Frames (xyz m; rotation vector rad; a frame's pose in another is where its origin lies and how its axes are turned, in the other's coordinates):
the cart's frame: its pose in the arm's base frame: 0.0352 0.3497 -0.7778 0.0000 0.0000 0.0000
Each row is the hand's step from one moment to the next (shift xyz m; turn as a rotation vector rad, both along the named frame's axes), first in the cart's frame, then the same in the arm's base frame.
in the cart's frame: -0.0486 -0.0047 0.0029 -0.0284 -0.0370 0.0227
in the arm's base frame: -0.0486 -0.0047 0.0029 -0.0284 -0.0370 0.0227
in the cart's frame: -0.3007 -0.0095 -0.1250 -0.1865 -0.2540 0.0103
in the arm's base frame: -0.3007 -0.0095 -0.1250 -0.1865 -0.2540 0.0103
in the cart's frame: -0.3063 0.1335 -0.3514 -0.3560 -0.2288 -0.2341
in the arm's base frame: -0.3063 0.1335 -0.3514 -0.3560 -0.2288 -0.2341
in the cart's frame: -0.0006 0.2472 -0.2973 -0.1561 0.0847 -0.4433
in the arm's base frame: -0.0006 0.2472 -0.2973 -0.1561 0.0847 -0.4433
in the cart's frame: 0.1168 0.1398 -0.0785 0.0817 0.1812 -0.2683
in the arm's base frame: 0.1168 0.1398 -0.0785 0.0817 0.1812 -0.2683
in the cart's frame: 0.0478 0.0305 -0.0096 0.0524 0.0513 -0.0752
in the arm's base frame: 0.0478 0.0305 -0.0096 0.0524 0.0513 -0.0752
